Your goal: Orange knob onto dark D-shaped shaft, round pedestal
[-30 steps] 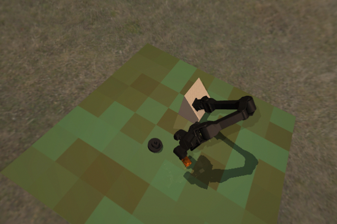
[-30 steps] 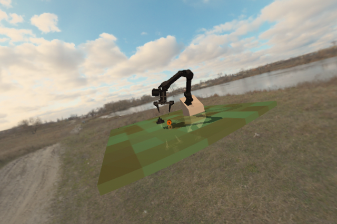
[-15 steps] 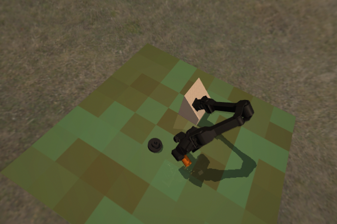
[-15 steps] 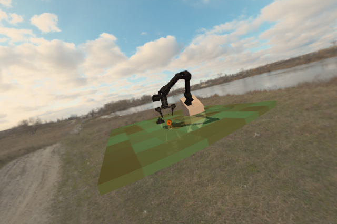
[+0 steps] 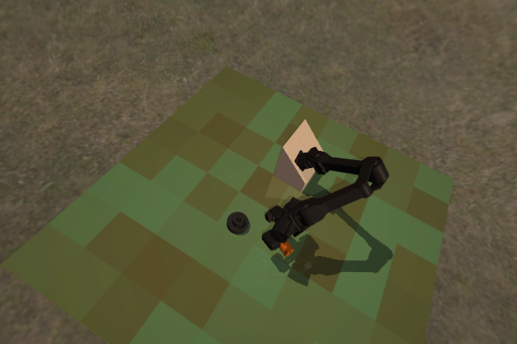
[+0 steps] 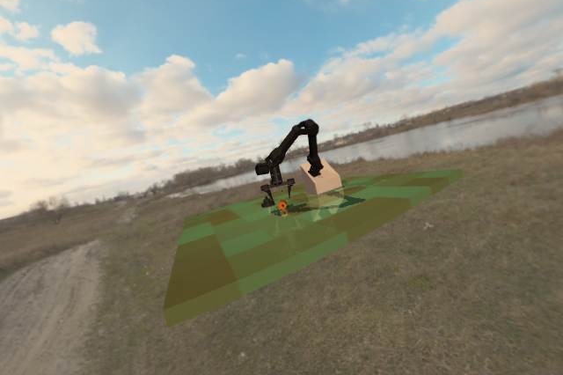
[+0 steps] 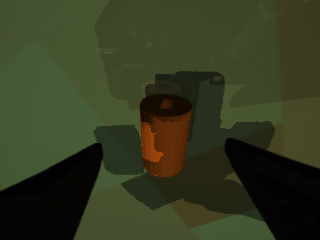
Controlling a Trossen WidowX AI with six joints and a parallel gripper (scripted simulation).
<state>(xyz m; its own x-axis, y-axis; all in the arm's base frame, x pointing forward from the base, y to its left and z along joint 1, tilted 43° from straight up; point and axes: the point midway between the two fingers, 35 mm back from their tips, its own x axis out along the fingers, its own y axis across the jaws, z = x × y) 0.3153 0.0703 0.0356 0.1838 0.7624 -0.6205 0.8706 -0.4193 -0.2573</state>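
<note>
My gripper tip is now 20 mm above the orange knob and 10 mm to the right of it. Round my gripper tip: dark round pedestal: 190 mm to the right, 10 mm below, 10 mm ahead.
</note>
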